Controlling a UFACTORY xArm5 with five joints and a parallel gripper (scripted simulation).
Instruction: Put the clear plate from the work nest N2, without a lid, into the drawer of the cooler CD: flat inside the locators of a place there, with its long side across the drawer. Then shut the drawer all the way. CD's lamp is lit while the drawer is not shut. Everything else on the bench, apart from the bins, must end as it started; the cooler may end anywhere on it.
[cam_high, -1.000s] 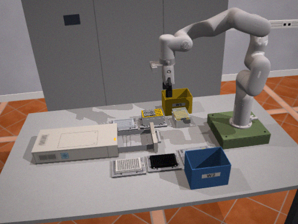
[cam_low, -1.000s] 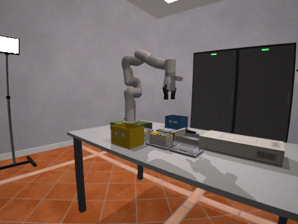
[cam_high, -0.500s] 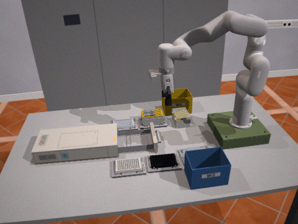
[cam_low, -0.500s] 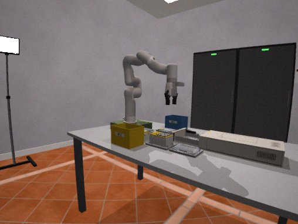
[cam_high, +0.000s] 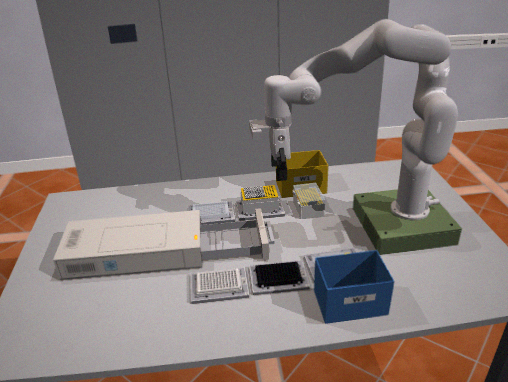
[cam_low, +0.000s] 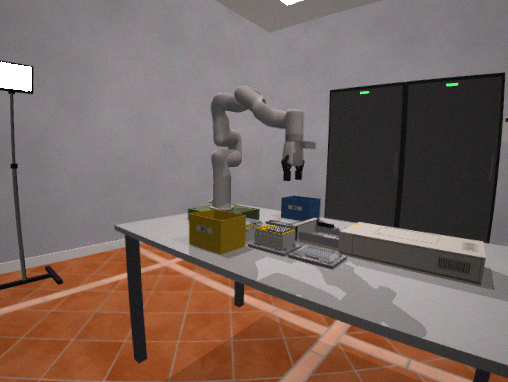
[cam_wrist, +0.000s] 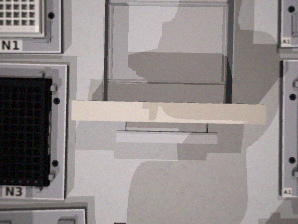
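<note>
My gripper is now 21 cm short of the clear plate, 19 cm to the left of it and 24 cm above it. Round my hand: black plate (5 cm ahead, 20 cm to the left, 23 cm below); yellow tip box (3 cm ahead, 19 cm to the right, 20 cm below); drawer (18 cm ahead, 1 cm to the left, 21 cm below).
</note>
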